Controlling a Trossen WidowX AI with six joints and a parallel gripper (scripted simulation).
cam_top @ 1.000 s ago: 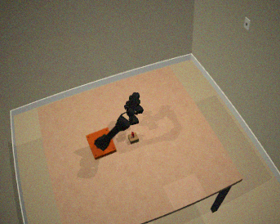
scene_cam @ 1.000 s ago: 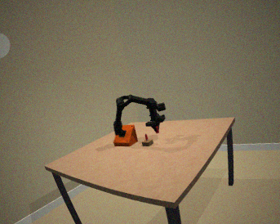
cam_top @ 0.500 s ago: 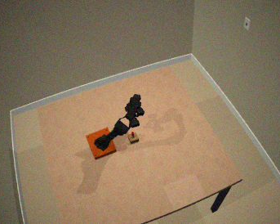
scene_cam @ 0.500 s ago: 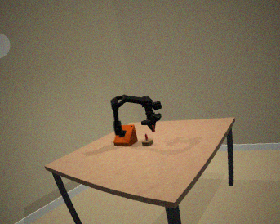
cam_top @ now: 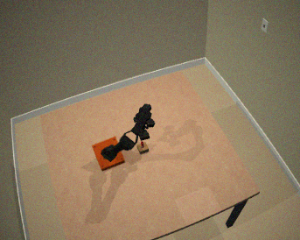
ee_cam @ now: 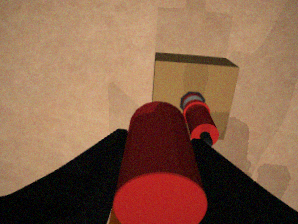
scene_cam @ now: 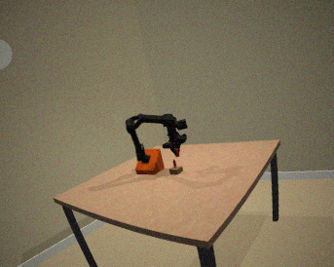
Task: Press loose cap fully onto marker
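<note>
The holder block is 2 cm behind my gripper tip, 3 cm to the right of it and 10 cm below it. From my gripper tip the other things lie so: red cap (1 cm above).
</note>
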